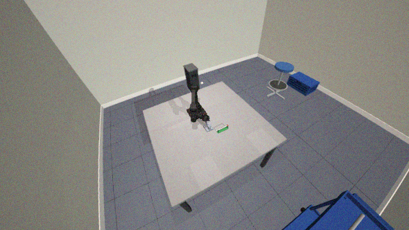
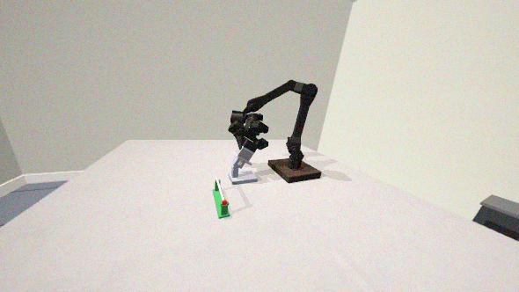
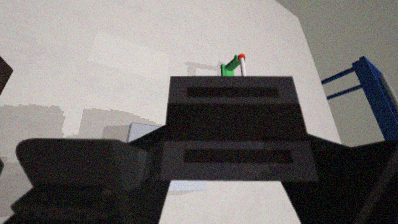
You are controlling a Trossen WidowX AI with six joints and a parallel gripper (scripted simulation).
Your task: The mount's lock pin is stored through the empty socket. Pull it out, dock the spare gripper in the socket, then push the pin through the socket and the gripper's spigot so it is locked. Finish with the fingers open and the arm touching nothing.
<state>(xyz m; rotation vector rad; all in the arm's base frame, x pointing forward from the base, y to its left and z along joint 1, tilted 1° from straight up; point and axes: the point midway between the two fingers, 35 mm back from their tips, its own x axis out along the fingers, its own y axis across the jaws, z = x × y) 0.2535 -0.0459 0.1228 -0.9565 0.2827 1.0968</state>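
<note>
Right now the spare gripper is 10 mm to the right of my gripper tip. Round my gripper tip: green pin rest: 130 mm ahead, 100 mm to the left, 100 mm below; then socket: 10 mm ahead, 10 mm to the right, 80 mm below.
</note>
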